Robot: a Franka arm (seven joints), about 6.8 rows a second.
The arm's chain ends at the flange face. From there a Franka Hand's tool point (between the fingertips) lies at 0.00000 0.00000 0.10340 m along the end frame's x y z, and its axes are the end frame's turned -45 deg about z.
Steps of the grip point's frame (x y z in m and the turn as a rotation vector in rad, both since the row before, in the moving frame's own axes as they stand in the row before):
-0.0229 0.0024 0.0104 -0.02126 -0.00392 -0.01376
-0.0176 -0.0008 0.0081 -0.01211 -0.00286 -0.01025
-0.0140 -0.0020 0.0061 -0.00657 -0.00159 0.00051
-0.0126 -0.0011 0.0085 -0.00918 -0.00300 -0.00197
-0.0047 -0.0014 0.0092 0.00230 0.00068 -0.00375
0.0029 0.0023 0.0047 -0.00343 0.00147 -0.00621
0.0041 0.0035 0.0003 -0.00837 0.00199 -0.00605
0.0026 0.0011 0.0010 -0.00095 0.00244 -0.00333
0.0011 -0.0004 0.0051 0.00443 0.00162 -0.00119
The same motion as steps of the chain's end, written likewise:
-0.0158 0.0161 0.0104 -0.01780 0.01226 -0.01376
-0.0137 0.0108 0.0081 -0.01059 0.00654 -0.01025
-0.0117 0.0079 0.0061 -0.00577 0.00352 0.00051
-0.0101 0.0072 0.0085 -0.00861 0.00437 -0.00197
-0.0042 0.0026 0.0092 0.00211 -0.00115 -0.00375
0.0033 -0.0006 0.0047 -0.00139 0.00346 -0.00621
0.0046 -0.0009 0.0003 -0.00451 0.00733 -0.00605
0.0024 -0.0010 0.0010 0.00105 0.00240 -0.00333
0.0007 -0.0006 0.0051 0.00428 -0.00199 -0.00119

